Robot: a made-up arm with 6 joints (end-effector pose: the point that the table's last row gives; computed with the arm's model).
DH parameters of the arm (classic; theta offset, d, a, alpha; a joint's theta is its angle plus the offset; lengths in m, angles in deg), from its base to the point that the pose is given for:
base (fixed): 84.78 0 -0.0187 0
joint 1: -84.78 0.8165 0.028 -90
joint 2: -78.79 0 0.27 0
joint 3: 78.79 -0.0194 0.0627 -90
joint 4: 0 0.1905 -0.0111 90
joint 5: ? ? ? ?
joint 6: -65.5 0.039 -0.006 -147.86
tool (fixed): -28.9 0.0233 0 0
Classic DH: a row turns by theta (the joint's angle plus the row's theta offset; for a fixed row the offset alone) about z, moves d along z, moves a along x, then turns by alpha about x.
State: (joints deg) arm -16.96 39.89 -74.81 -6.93 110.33 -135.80
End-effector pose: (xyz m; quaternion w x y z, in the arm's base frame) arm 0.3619 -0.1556 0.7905 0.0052 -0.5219 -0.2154 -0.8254
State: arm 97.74 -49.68 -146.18 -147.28 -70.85 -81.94
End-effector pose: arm 0.0238 -0.2281 1.1367 0.1284 0.8844 0.1721 0.4145
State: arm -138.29 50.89 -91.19 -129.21 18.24 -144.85
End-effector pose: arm -0.3215 -0.3225 0.7905 0.0267 -0.2772 -0.4488 -0.8491
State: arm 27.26 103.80 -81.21 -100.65 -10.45 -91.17
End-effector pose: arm 0.1969 0.1366 0.5008 0.5902 0.0613 0.0094 -0.8049
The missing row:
joint 5: 0 -0.013 0.0653 -90
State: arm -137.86 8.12 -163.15 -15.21 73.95 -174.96
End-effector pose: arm -0.1503 -0.1199 1.3199 0.5089 0.1576 0.8110 0.2419
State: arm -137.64 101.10 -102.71 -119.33 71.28 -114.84
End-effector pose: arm -0.2782 -0.2372 0.4518 0.1652 0.5428 0.2830 0.7733
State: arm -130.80 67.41 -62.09 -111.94 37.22 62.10
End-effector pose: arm -0.2183 -0.2902 0.6215 0.8060 0.2836 0.3269 -0.4038
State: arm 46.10 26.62 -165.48 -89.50 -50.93 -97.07
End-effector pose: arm 0.1413 0.1754 1.1822 0.2598 0.9244 0.2482 0.1281
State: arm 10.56 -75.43 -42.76 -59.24 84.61 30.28
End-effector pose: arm -0.0125 -0.0751 1.1211 0.9559 -0.2568 -0.1401 0.0262
